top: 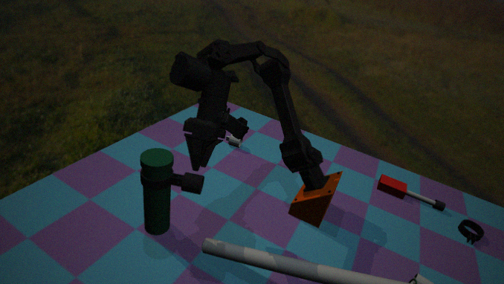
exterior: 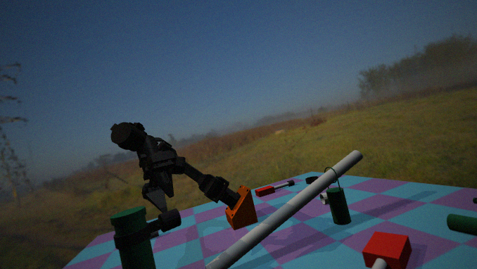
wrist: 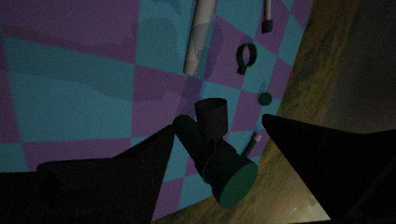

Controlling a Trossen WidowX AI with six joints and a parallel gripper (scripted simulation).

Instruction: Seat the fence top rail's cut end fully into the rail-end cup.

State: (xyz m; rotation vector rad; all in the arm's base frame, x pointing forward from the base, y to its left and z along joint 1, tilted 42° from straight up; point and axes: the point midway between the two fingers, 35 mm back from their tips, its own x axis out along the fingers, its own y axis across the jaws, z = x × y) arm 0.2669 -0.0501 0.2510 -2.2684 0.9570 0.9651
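Now: gripper tip 2 cm short of the rail-end cup, 1 cm to the left of it and 3 cm above it. Also, from my gripper tip: small green post 2 cm behind, 46 cm to the left, 8 cm below.
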